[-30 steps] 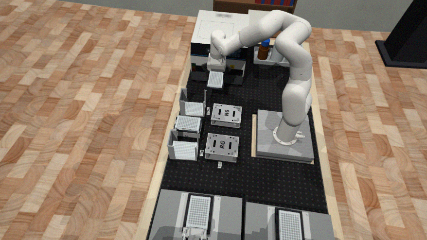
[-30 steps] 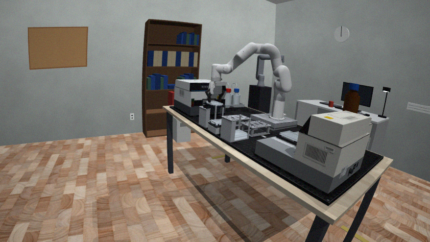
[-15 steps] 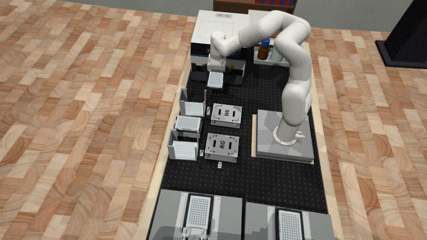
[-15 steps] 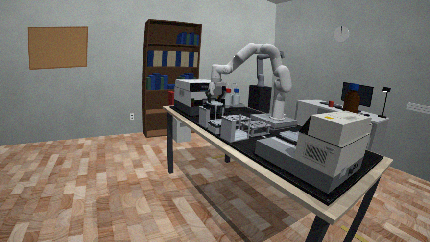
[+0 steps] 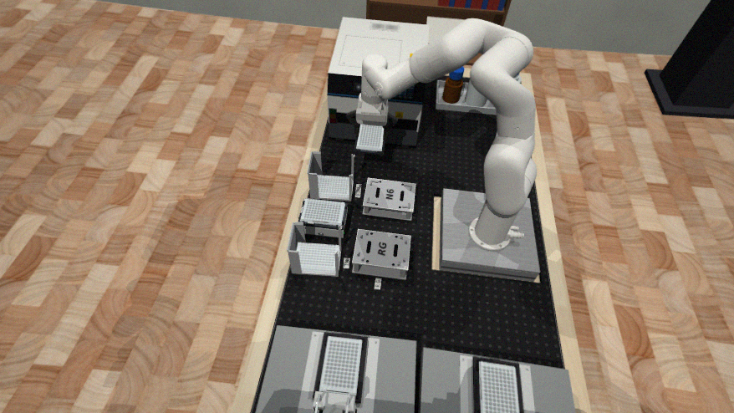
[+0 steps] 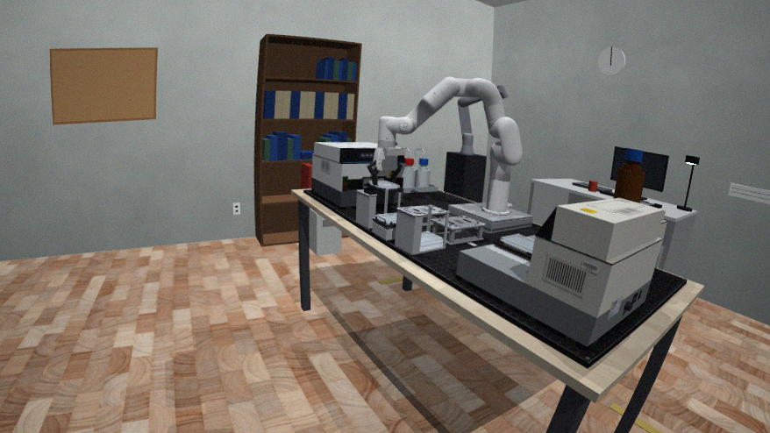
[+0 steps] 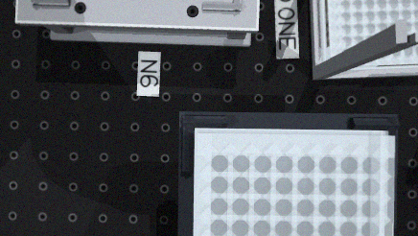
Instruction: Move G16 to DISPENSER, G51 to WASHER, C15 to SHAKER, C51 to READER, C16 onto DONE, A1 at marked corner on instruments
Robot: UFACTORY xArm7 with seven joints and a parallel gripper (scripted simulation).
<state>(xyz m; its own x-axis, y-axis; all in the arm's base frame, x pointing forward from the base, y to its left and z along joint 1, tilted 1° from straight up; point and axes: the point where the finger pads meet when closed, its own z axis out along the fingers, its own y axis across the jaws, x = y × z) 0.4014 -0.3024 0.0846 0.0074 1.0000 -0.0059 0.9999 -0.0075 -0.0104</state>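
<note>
My gripper is now 20 mm above the dark pull-out tray.
</note>
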